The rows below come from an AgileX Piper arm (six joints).
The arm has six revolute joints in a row. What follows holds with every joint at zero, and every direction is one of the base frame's. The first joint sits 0.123 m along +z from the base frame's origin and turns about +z. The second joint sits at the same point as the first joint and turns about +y. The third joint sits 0.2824 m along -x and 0.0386 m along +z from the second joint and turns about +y. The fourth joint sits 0.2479 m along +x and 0.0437 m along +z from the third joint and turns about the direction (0.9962, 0, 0.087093). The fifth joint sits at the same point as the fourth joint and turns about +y. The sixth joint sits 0.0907 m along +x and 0.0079 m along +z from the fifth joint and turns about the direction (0.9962, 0, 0.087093). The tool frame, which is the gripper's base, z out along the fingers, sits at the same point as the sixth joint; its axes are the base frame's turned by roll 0, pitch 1.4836 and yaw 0 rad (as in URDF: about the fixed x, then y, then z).
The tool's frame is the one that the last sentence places.
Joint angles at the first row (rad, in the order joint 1, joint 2, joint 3, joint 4, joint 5, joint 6):
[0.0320, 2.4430, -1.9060, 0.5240, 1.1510, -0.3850]
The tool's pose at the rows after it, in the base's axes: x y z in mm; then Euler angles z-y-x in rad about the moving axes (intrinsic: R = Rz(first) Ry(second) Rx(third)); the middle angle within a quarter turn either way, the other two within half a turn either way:
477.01 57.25 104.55 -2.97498 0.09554 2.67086
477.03 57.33 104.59 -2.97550 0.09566 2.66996
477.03 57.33 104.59 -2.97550 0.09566 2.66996
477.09 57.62 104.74 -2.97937 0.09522 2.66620
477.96 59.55 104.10 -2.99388 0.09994 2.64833
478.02 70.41 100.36 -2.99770 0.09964 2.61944
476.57 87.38 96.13 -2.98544 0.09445 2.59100
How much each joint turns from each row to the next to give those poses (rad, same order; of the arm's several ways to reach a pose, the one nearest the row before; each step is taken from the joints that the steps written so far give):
[0.0000, 0.0010, 0.0000, 0.0050, 0.0000, 0.0000]
[0.0000, 0.0000, 0.0000, 0.0010, 0.0000, 0.0000]
[0.0000, 0.0000, 0.0000, 0.0000, 0.0000, 0.0000]
[0.0000, 0.0000, 0.0000, 0.0040, 0.0000, 0.0020]
[0.0010, 0.0030, 0.0000, 0.0220, -0.0070, 0.0010]
[0.0180, 0.0110, -0.0010, 0.0340, -0.0080, 0.0000]
[0.0310, 0.0130, -0.0030, 0.0320, -0.0030, 0.0000]

